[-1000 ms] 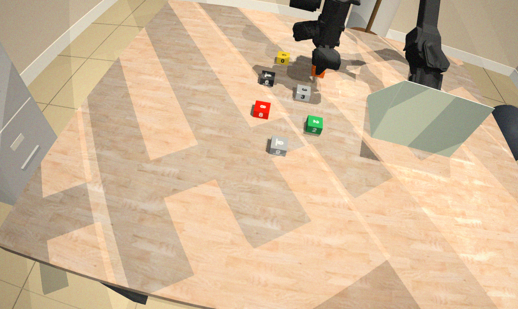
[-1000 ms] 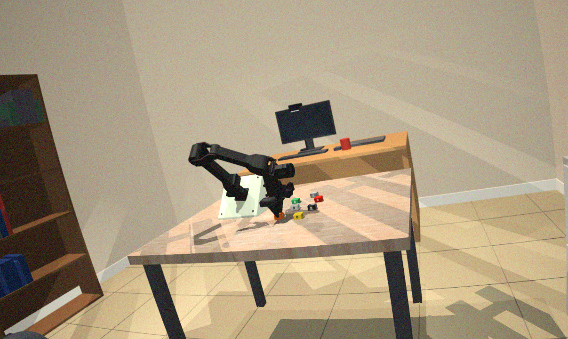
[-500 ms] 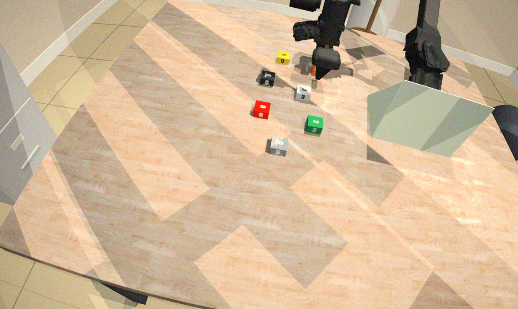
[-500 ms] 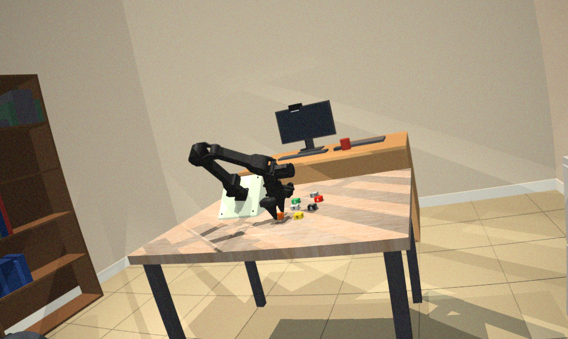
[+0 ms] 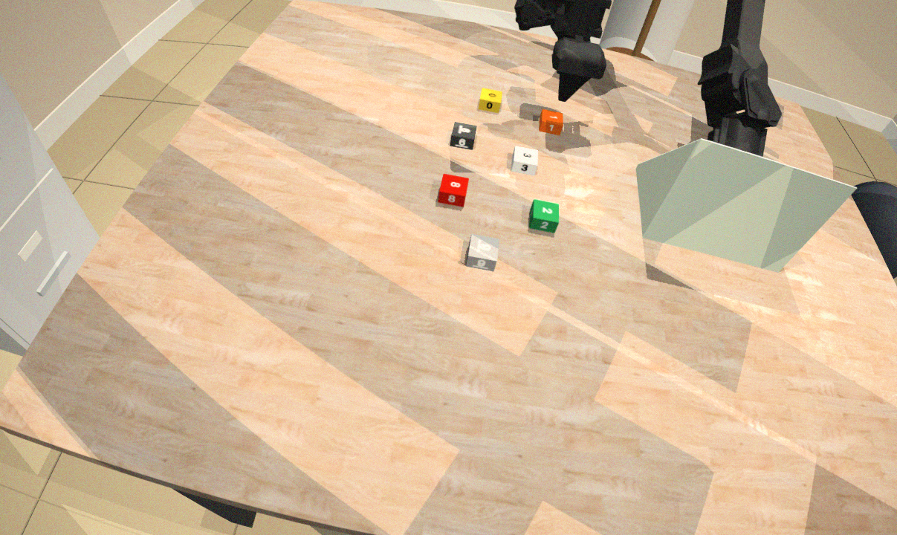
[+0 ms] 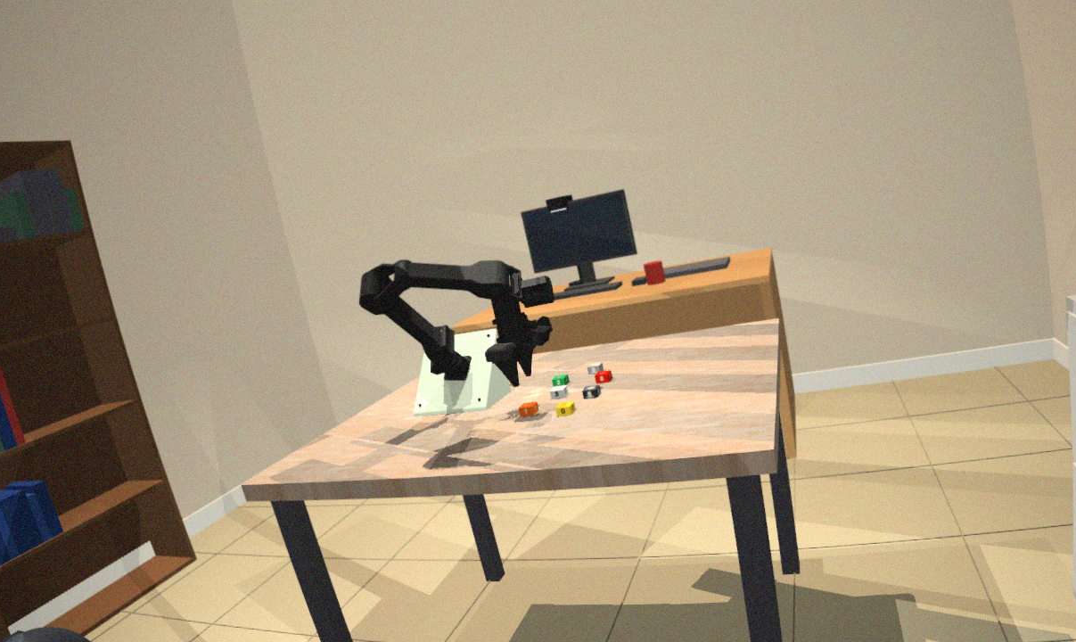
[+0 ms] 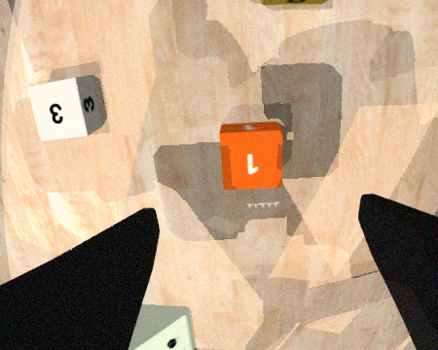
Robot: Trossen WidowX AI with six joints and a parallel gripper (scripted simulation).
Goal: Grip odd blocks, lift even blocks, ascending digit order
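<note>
Now: the green block 200 mm to the left of my gripper tip, 60 mm below it and 20 mm behind it. Round my gripper tip: white block: 110 mm to the left, 60 mm below, 20 mm ahead; orange block: 60 mm below; yellow block: 100 mm ahead, 60 mm below, 20 mm to the right.
</note>
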